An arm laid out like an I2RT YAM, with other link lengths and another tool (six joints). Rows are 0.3 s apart.
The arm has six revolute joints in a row. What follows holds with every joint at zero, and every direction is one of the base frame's. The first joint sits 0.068 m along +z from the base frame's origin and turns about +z. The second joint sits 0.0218 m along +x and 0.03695 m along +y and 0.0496 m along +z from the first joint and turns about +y. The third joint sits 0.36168 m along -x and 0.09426 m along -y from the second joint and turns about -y. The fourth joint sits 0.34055 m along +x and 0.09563 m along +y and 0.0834 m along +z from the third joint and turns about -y. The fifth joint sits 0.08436 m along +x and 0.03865 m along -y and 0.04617 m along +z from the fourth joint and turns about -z. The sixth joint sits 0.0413 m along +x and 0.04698 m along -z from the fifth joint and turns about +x. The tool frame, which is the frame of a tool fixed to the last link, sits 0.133 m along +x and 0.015 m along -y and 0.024 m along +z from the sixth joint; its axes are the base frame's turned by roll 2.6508, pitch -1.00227 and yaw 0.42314 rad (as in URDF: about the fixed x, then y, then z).
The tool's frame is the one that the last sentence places.
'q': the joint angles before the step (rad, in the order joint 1, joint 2, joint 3, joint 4, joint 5, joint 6). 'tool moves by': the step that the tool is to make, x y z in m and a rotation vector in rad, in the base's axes. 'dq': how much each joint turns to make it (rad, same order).
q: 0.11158 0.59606 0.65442 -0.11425 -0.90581 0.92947
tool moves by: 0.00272 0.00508 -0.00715 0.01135 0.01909 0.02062
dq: 0.01374 0.01372 -0.01754 0.03050 -0.00764 0.02136
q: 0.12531 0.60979 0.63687 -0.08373 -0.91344 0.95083
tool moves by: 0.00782 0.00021 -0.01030 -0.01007 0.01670 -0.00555
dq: 0.00003 0.02176 -0.01104 0.00533 0.00612 -0.01221
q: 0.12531 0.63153 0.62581 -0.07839 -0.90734 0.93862
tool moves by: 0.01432 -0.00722 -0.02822 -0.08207 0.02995 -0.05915
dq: 0.00077 0.02786 -0.00688 -0.08657 0.07058 -0.10604
